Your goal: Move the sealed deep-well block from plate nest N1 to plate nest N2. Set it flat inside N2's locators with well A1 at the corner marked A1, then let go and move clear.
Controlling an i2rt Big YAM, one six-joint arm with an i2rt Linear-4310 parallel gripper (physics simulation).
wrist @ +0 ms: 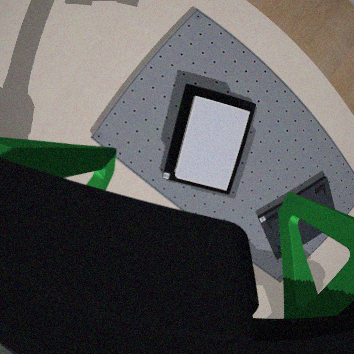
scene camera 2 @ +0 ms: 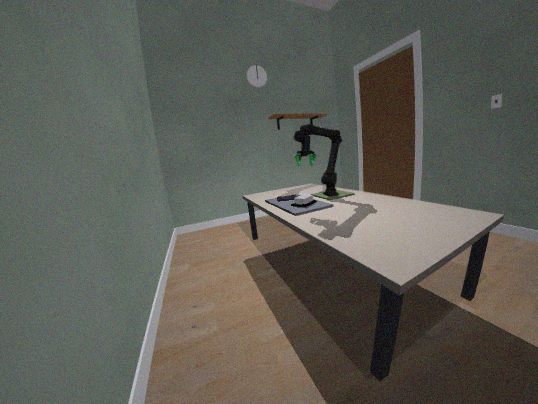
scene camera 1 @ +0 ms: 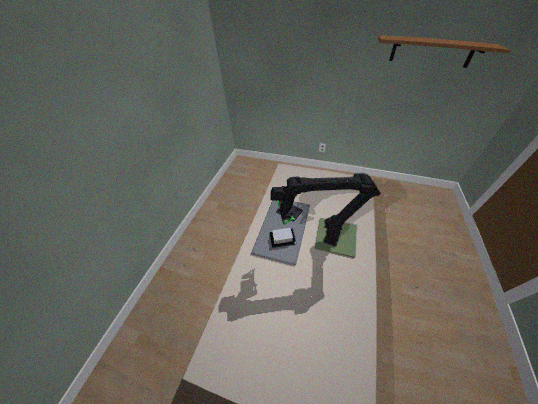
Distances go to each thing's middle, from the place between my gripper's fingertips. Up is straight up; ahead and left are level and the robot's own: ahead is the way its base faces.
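From my hand: block [wrist: 213, 133], 10 mm ahead, 30 mm to the right, 240 mm below. Grey perforated plate [scene camera 1: 273, 221], 50 mm ahead, 120 mm to the right, 280 mm below. Dark nest [wrist: 268, 219], 70 mm ahead, 280 mm to the right, 260 mm below.
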